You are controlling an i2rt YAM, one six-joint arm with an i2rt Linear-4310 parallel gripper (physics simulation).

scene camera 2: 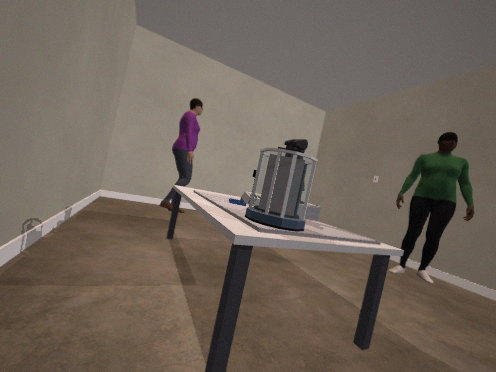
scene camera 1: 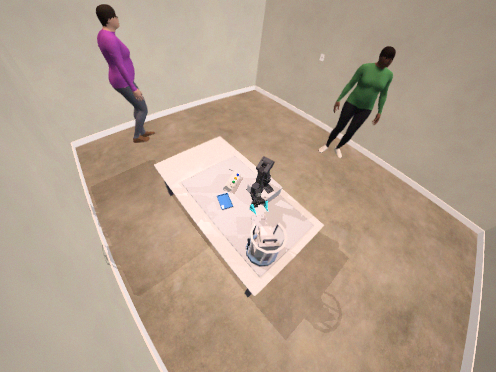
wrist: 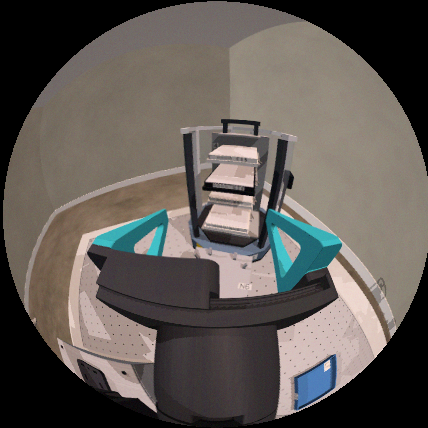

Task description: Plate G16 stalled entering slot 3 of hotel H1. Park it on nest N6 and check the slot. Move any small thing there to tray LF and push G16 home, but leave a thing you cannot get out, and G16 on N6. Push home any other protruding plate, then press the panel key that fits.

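Where they show: gripper, between the fingertips: [scene camera 1: 261, 212] [wrist: 216, 214]; arm's base, origin of its link: [scene camera 1: 264, 184].
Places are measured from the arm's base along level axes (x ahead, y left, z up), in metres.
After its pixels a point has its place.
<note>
My gripper [scene camera 1: 259, 207] {x 0.270, y 0.282, z 0.125 m} [wrist: 216, 214] {x 0.270, y 0.282, z 0.125 m} is open and empty, with teal fingers, facing the hotel from a distance. The hotel [scene camera 1: 262, 260] {x 0.452, y 0.555, z 0.033 m} [scene camera 2: 275, 219] {x 0.424, y 0.580, z -0.062 m} [wrist: 191, 180] {x 0.264, y 0.435, z 0.096 m} is a round, post-framed rack on a blue base. In the wrist view it holds a top plate [wrist: 234, 152] {x 0.342, y 0.418, z 0.150 m}, a second plate [wrist: 230, 174] {x 0.333, y 0.413, z 0.109 m} above a black edge, a third plate [wrist: 230, 198] {x 0.330, y 0.398, z 0.066 m} and a bottom plate [wrist: 226, 218] {x 0.321, y 0.390, z 0.027 m}. Their labels are too small to read surely; I cannot tell which is G16. Nest N6 [wrist: 231, 272] {x 0.305, y 0.304, z -0.033 m} stands before the hotel. A blue tray [scene camera 1: 225, 201] {x 0.378, y -0.073, z -0.091 m} [scene camera 2: 237, 202] {x 0.404, y 0.000, z -0.080 m} [wrist: 315, 384] has an unreadable label.
The key panel [scene camera 1: 233, 183] {x 0.225, y -0.186, z -0.028 m} with coloured keys stands beyond the blue tray. A pale box [scene camera 1: 273, 193] {x -0.012, y 0.122, z -0.006 m} is beside the arm base. The white table [scene camera 1: 197, 155] {x 0.333, y -0.781, z -0.105 m} [scene camera 2: 320, 245] {x 0.273, y 0.665, z -0.115 m} carries it all. Two people stand away from the table.
</note>
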